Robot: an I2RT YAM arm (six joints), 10 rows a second.
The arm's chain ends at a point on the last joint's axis. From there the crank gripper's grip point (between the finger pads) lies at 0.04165 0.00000 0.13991 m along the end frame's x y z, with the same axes.
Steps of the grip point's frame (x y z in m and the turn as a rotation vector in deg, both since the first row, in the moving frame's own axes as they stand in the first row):
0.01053, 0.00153, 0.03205, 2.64, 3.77, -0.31
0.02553, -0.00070, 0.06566, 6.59, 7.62, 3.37
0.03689, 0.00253, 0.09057, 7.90, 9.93, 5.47
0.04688, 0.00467, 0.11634, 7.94, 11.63, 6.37
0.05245, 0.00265, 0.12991, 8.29, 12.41, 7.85
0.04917, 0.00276, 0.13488, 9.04, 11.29, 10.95
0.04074, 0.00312, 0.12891, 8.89, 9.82, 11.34
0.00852, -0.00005, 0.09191, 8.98, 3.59, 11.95
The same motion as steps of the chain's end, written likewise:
0.00144, 0.00816, 0.03524, 2.64, 3.77, -0.31
0.00700, 0.01200, 0.07318, 6.59, 7.62, 3.37
0.01277, 0.01605, 0.10086, 7.90, 9.93, 5.47
0.01886, 0.01710, 0.12857, 7.94, 11.63, 6.37
0.02256, 0.01427, 0.14310, 8.29, 12.41, 7.85
0.02152, 0.01339, 0.14675, 9.04, 11.29, 10.95
0.01641, 0.01347, 0.13901, 8.89, 9.82, 11.34
-0.00143, 0.01192, 0.09579, 8.98, 3.59, 11.95

